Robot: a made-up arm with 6 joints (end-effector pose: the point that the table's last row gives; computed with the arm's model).
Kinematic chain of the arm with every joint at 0, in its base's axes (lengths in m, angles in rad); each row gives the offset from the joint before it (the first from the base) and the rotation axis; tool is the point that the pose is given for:
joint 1: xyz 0 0 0.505 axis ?
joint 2: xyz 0 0 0 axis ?
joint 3: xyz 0 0 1.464 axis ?
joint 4: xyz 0 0 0 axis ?
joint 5: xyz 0.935 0 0 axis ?
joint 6: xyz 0 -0.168 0 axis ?
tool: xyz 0 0 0
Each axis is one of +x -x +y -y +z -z.
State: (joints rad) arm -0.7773 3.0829 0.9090 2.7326 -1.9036 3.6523
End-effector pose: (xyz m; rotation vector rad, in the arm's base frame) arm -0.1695 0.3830 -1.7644 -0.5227 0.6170 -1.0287
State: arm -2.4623 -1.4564 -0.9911 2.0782 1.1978 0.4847
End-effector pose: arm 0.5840 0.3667 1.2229 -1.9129 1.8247 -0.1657
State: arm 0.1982 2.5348 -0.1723 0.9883 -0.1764 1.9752
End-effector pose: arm 0.0631 -0.0816 -1.2185 0.5233 -0.2455 -2.7746
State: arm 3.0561 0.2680 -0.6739 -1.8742 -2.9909 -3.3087
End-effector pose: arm -0.8094 0.0190 1.0663 -1.5193 -0.5476 -0.9881
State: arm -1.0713 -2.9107 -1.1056 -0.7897 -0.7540 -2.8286
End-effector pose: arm -0.3127 0.3261 0.0170 2.2622 -0.4310 1.1685
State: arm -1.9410 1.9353 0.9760 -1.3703 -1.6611 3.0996
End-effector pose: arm -0.6715 -1.6378 -0.8770 -0.5518 0.0818 -0.1390
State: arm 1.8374 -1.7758 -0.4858 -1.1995 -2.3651 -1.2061
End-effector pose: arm 0.3285 -0.9716 1.0620 -0.9605 1.7132 1.7987
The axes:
joint 1: +z
joint 2: +y
joint 3: -y
joint 4: -x
joint 5: -y
joint 6: -x

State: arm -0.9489 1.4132 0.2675 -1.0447 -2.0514 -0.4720
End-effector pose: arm 0.9213 -1.4301 -0.1769 -2.3255 -1.7577 -0.1976
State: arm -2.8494 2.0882 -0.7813 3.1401 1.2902 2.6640
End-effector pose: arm -0.3077 -0.2680 -0.4707 -2.2124 -0.6375 -1.1793
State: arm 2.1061 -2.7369 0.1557 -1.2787 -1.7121 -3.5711
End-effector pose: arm 0.7777 -1.2164 -0.4544 0.2699 -2.5554 -1.0886
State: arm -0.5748 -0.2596 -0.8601 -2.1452 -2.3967 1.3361
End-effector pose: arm 0.3148 -0.0951 1.2753 0.8784 -0.3847 1.6231
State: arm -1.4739 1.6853 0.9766 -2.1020 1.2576 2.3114
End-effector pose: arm 0.2850 -2.0521 -0.3808 0.6391 1.7222 -2.0581
